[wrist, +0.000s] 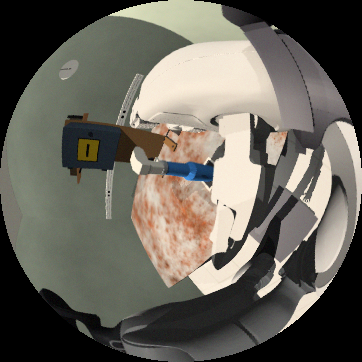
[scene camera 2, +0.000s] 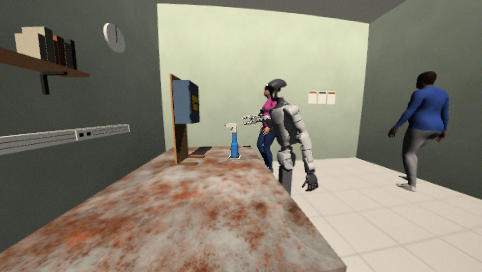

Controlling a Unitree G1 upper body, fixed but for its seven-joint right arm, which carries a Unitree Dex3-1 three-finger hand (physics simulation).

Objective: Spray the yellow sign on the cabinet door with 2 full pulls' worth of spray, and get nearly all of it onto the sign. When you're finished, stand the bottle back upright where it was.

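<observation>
The spray bottle, blue with a white trigger head, stands upright on its white-outlined square on the table. Its nozzle points toward the cabinet; its base is partly hidden behind a white finger in the wrist view. The yellow sign is on the front of the blue cabinet. My gripper is open and empty. Its fingers point toward the bottle, slightly above the trigger head's height and a short gap to its right in the scene view.
A brown upright board holds the cabinet above the mottled table. A person in pink stands behind the robot, and a person in blue stands at the right. A wall shelf is at the left.
</observation>
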